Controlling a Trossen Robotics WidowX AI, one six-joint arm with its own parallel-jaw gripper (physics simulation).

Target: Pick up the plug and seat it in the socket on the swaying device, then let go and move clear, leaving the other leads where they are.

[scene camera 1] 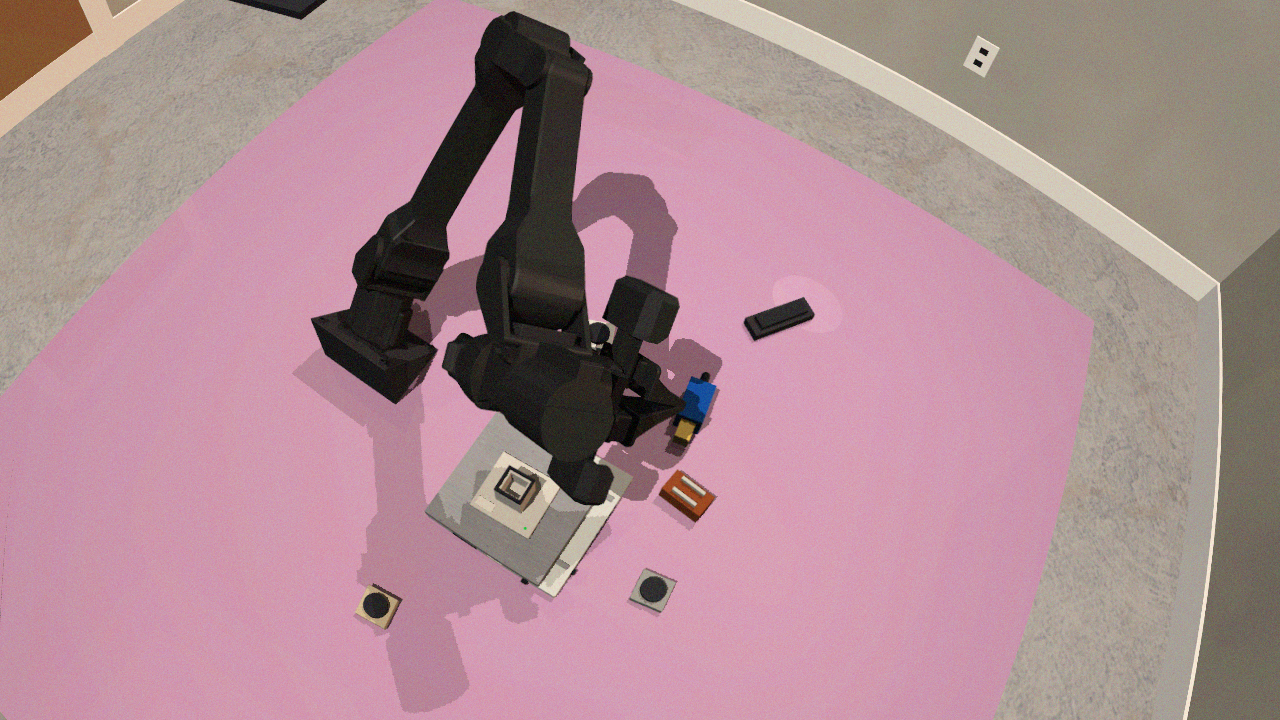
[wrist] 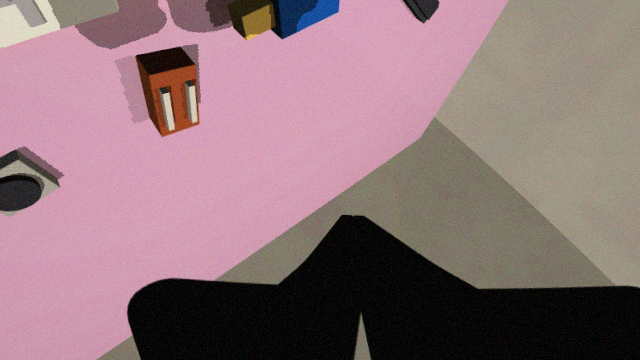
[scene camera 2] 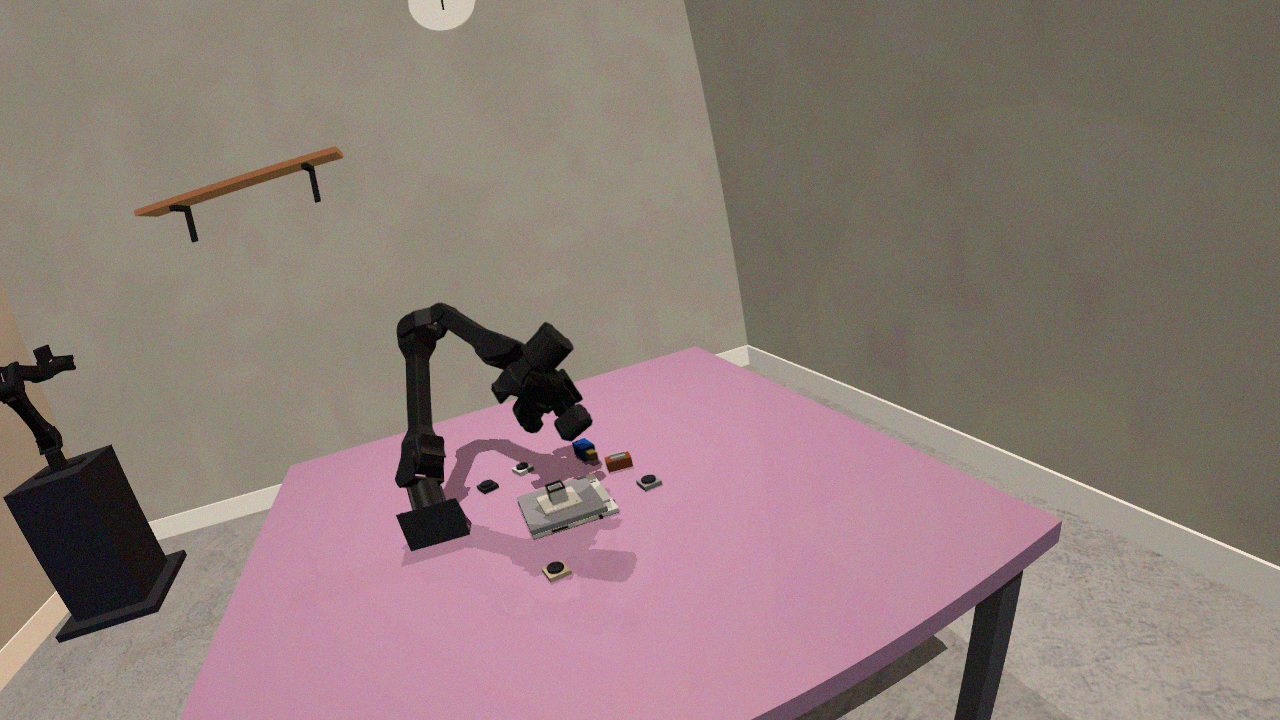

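The plug has a blue body and a gold tip, and lies on the pink table beyond the device's far right side. It is cut off by the top edge of the wrist view. My gripper is shut with its fingertips together and nothing between them. It is above the table; in scene camera 1 its tips overlap the plug's side, but in the wrist view they are apart from it. The device is a grey slab carrying a dark-rimmed square socket on a cream plate. The socket is empty.
An orange two-pronged block lies near the plug. A grey square with a black disc, a tan one and a black bar also lie on the table.
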